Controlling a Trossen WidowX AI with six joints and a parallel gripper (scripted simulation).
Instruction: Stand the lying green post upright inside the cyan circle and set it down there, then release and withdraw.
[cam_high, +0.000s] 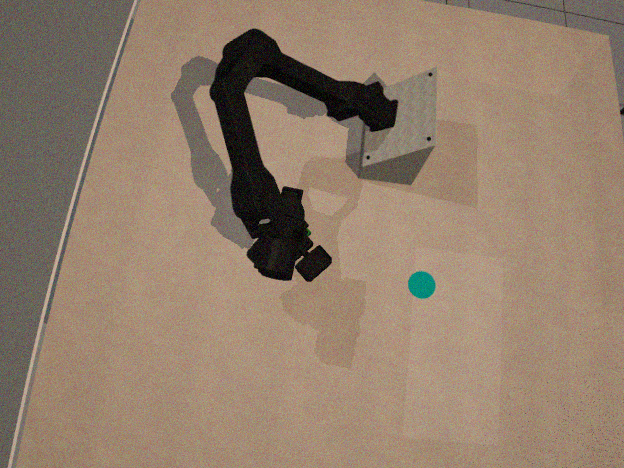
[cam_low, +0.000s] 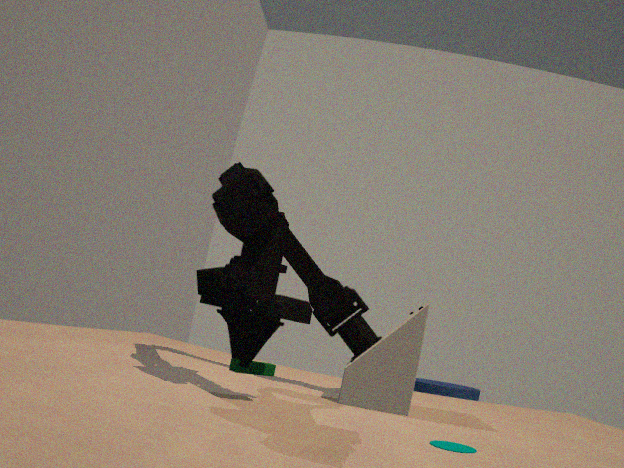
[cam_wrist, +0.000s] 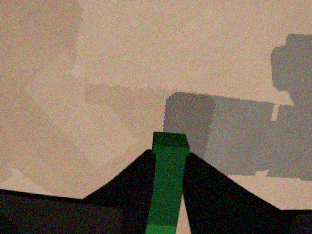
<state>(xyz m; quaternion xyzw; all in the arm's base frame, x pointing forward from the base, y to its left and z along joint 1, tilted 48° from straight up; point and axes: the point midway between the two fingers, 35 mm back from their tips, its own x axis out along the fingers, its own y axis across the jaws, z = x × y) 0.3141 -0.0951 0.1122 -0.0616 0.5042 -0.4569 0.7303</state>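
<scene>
Right now my gripper tip is 10 mm short of the cyan circle, 290 mm to the right of it and 50 mm above it. Round my gripper tip: green post (20 mm behind, 10 mm to the left).
</scene>
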